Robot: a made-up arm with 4 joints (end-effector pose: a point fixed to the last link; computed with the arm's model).
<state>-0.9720 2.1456 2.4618 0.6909</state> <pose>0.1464 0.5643 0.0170 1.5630 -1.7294 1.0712</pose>
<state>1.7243 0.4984 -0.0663 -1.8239</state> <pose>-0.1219 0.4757 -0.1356 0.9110 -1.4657 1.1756</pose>
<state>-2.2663 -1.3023 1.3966 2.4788</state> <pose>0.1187 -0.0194 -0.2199 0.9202 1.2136 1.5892</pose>
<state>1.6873 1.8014 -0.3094 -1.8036</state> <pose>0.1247 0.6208 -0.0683 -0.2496 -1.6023 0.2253</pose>
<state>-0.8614 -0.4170 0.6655 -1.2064</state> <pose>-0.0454 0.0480 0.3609 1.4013 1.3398 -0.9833</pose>
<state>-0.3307 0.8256 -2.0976 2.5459</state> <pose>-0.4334 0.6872 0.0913 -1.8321 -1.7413 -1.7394</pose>
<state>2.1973 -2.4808 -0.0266 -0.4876</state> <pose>0.6544 0.3528 0.3004 1.4249 -0.2471 2.7146</pose>
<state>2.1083 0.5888 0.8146 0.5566</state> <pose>-0.6032 0.5275 -0.1638 -0.5299 -1.0484 -0.9612</pose>
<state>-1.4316 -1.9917 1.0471 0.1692</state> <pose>-0.5957 -0.0016 -0.0803 2.1987 1.4349 -0.3174</pose>
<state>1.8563 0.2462 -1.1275 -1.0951</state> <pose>-0.2469 0.2246 -0.1237 -0.1666 -2.5255 1.3907</pose>
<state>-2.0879 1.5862 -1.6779 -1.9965</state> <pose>-0.0805 0.7327 0.1697 1.9577 1.8211 0.6958</pose>
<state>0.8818 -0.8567 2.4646 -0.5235</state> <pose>0.0301 -0.1047 -0.0574 0.2851 1.6772 0.5309</pose>
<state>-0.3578 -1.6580 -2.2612 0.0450</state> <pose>-0.4737 0.2157 -0.2131 0.4602 -1.3534 -1.8358</pose>
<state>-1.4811 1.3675 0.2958 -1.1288</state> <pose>0.1909 0.6479 0.3153 -0.4047 1.5568 -0.0529</pose>
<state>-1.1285 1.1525 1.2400 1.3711</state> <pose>0.3056 0.8855 -0.1062 1.8368 -1.8342 -1.3842</pose>
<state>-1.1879 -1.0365 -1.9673 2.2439</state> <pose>-0.0085 0.3054 0.6251 -1.8830 0.7867 -1.3297</pose>
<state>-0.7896 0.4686 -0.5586 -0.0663</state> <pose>0.1880 0.3090 0.7072 -0.3014 0.2359 0.2849</pose>
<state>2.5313 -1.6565 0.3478 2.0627</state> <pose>0.0348 -0.4353 0.0365 -0.5954 -2.5550 -0.3817</pose>
